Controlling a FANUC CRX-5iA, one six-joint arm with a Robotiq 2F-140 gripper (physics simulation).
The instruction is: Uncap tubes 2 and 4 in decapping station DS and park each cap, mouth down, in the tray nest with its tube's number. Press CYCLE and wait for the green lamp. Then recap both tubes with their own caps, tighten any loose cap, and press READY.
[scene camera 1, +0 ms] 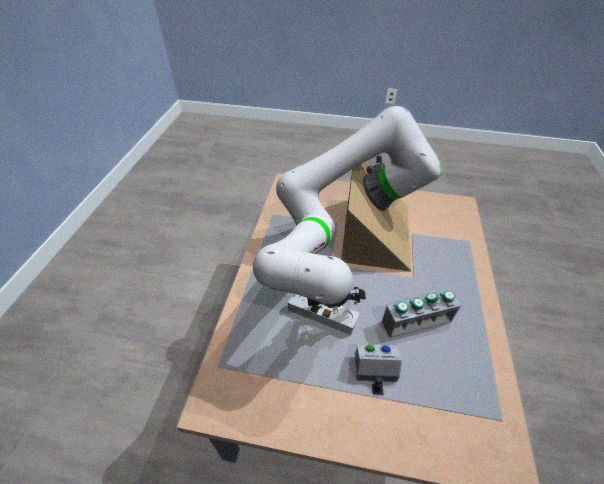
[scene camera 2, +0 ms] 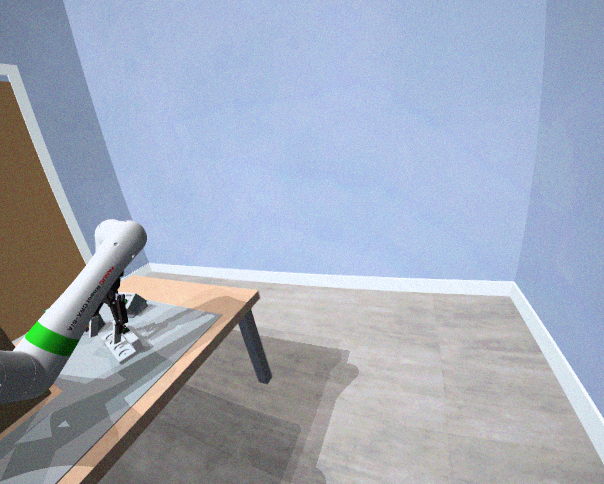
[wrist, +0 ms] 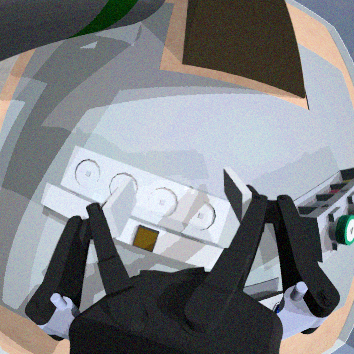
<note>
The pictures show: the gripper and a grey button box.
The gripper shows as well in the wrist view.
</note>
